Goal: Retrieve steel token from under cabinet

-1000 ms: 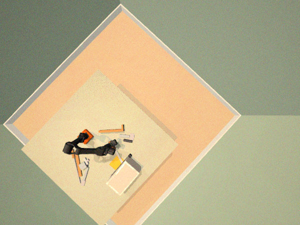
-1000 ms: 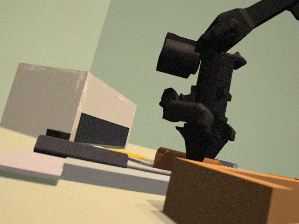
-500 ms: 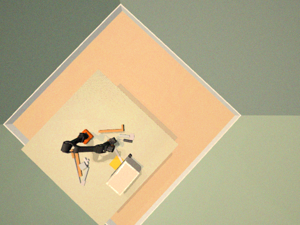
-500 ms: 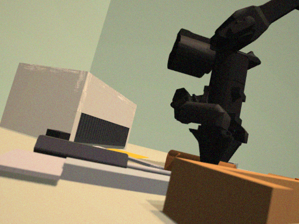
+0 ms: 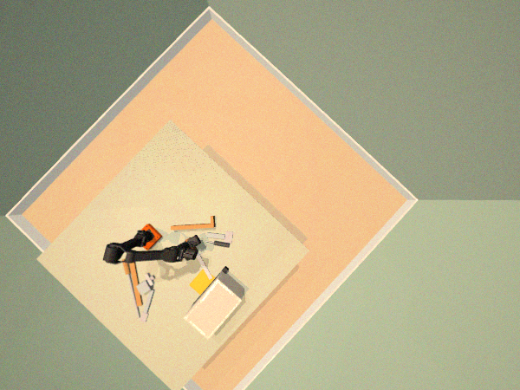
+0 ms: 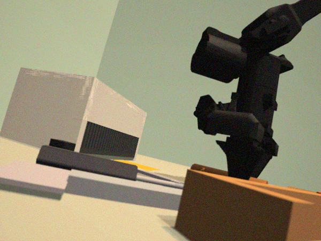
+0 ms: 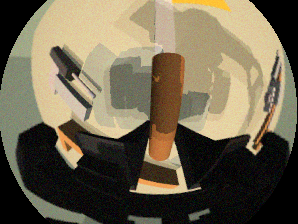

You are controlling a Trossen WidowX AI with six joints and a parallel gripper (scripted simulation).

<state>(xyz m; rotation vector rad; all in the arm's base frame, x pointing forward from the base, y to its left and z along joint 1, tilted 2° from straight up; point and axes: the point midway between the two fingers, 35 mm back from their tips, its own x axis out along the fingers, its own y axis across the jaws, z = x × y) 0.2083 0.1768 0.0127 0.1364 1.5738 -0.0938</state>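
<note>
My gripper tip is 100 mm short of the dark screwdriver and 130 mm to the right of it. The rest, counted from my gripper tip: token (390 mm ahead, 90 mm to the right); orange stick (10 mm behind, 450 mm to the right).
</note>
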